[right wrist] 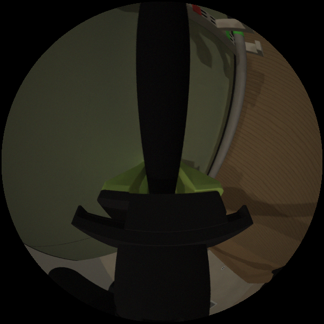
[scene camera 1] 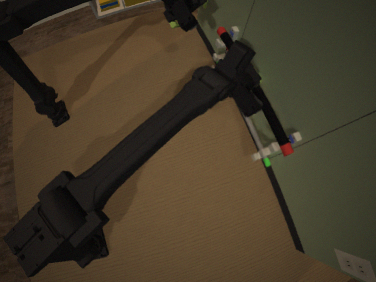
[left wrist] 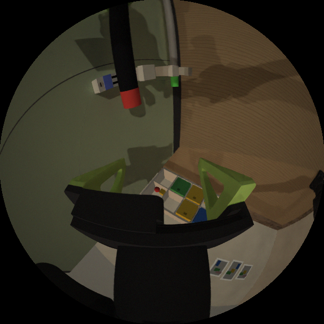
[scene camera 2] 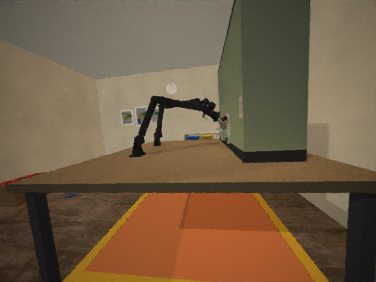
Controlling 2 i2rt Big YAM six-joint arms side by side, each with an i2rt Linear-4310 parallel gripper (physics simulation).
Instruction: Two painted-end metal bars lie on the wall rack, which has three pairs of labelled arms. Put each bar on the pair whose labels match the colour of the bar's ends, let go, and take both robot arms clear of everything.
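Frame: origin at the left arm's base, x left, y back, z up, level; centimetres.
Seen in the pictures: left gripper, fingertip midpoint: (scene camera 1: 194, 16); right gripper, fingertip midpoint: (scene camera 1: 256, 82); left arm's base, link origin: (scene camera 1: 59, 114) (scene camera 2: 157, 145); right arm's base, link origin: (scene camera 1: 96, 243) (scene camera 2: 138, 155).
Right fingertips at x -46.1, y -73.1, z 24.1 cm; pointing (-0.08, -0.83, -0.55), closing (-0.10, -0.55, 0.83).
Offsets run from my right fingertips to a thing's middle. Level surfaces: height alone.
The black bar with red ends {dx +0.2, dy +2.6, dz +1.7 cm} (scene camera 1: 274, 117) (left wrist: 123, 45) (right wrist: 163, 90) lies along the wall at the blue-labelled arms of the wall rack {dx -20.7, dy +7.4, dz -6.6 cm} (scene camera 1: 272, 146) (left wrist: 146, 72) (right wrist: 230, 23). My right gripper (scene camera 1: 256, 82) (right wrist: 161, 161) is shut on this bar near its middle; whether the rack arms bear it is not clear. The grey bar with green ends {dx -0.9, dy +2.4, dz -14.0 cm} (scene camera 1: 255, 131) (left wrist: 171, 30) (right wrist: 240, 75) lies lower on the rack, with a green label beside it in the right wrist view. My left gripper (scene camera 1: 190, 14) (left wrist: 161, 161) is open and empty, beyond the far red end and apart from it.
The green wall (scene camera 1: 330, 165) rises from the table {dz -24.1 cm} (scene camera 1: 200, 215), with an outlet plate {dx -58.6, dy +12.1, dz +5.9 cm} (scene camera 1: 354, 265) at the lower right. My left forearm (scene camera 1: 50, 12) crosses the top left. A tray with coloured compartments (scene camera 1: 110, 6) (left wrist: 181, 186) stands past the table's far end.
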